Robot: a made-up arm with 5 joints.
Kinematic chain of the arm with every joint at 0, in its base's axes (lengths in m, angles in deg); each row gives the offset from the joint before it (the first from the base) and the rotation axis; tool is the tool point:
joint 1: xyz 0 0 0.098 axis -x
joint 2: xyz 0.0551 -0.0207 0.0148 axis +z
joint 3: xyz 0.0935 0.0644 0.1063 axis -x
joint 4: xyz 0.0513 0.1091 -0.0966 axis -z
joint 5: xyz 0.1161 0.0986 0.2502 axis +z
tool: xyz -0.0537 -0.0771 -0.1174
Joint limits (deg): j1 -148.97..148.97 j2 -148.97..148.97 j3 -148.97..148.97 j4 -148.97..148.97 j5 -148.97..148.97
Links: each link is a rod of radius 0.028 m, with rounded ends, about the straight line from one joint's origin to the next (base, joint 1, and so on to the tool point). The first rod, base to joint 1, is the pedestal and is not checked.
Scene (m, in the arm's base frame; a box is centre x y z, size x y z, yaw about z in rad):
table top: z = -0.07
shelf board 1: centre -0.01 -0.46 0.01 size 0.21 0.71 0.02 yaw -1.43
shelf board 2: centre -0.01 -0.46 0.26 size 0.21 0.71 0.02 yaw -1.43
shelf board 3: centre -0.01 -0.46 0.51 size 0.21 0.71 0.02 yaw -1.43
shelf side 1: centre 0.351 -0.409 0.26 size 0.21 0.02 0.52 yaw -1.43
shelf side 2: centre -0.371 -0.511 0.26 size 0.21 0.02 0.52 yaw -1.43
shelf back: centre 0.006 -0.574 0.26 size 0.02 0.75 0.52 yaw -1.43
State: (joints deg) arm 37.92 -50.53 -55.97 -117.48 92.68
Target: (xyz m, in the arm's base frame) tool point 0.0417 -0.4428 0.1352
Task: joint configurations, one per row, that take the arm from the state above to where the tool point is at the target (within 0.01 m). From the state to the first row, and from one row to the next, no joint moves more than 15 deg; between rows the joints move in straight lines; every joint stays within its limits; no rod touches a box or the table.
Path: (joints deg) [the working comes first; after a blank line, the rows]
Joints at the target: -60.16 -71.16 -108.29 -73.94 90.99
Straight joint move there: touches shelf board 2.

1: 23.17 -48.53 -69.95 -120.23 85.53
2: 8.41 -46.53 -83.93 -122.99 78.37
3: -6.34 -44.53 -97.92 -125.74 71.22
4: -21.09 -42.52 -111.90 -128.50 64.07
5: -35.84 -40.52 -125.88 -131.25 56.91
6: -50.60 -38.52 -139.86 -134.00 49.76
7: -52.51 -45.05 -133.55 -121.99 58.00
8: -54.42 -51.57 -127.23 -109.98 66.25
9: -56.33 -58.10 -120.92 -97.96 74.50
10: -58.25 -64.63 -114.60 -85.95 82.74
11: -60.16 -71.16 -108.29 -73.94 90.99

